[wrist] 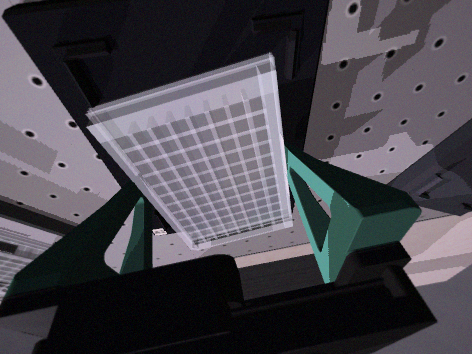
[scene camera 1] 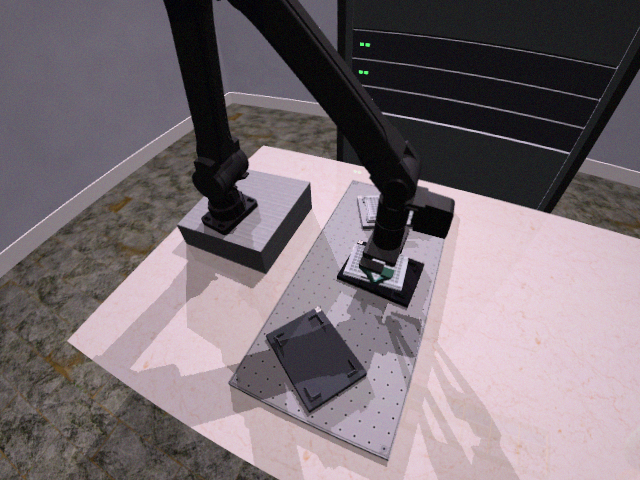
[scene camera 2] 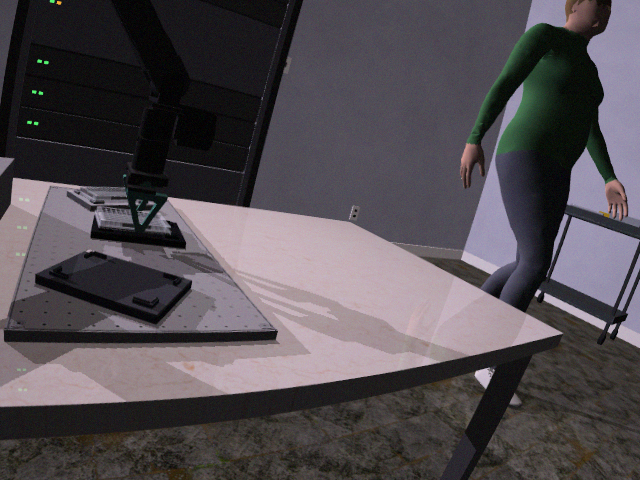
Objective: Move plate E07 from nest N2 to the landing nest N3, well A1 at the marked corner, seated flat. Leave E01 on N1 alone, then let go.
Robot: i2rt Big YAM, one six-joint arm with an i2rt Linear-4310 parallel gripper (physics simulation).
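My gripper (scene camera 1: 376,274) (scene camera 2: 140,223) (wrist: 213,165) is shut on a clear well plate (scene camera 1: 353,262) (scene camera 2: 110,219) (wrist: 198,152), gripping its two long sides with the green fingers. The plate hangs level and very low over the black nest (scene camera 1: 409,290) (scene camera 2: 170,240) (wrist: 152,38) in the middle of the perforated board (scene camera 1: 310,269) (scene camera 2: 216,310) (wrist: 381,95); I cannot tell if it touches. A second clear plate (scene camera 1: 368,209) (scene camera 2: 98,195) (wrist: 15,247) rests on the far nest, partly hidden by my arm. A dark grey nest (scene camera 1: 315,356) (scene camera 2: 113,284) (wrist: 438,178) lies empty and turned at the near end.
The arm's grey base block (scene camera 1: 273,216) stands left of the board. A dark server rack (scene camera 1: 490,103) rises behind the table. A person in a green top (scene camera 2: 548,129) stands right of the table beside a cart (scene camera 2: 605,216).
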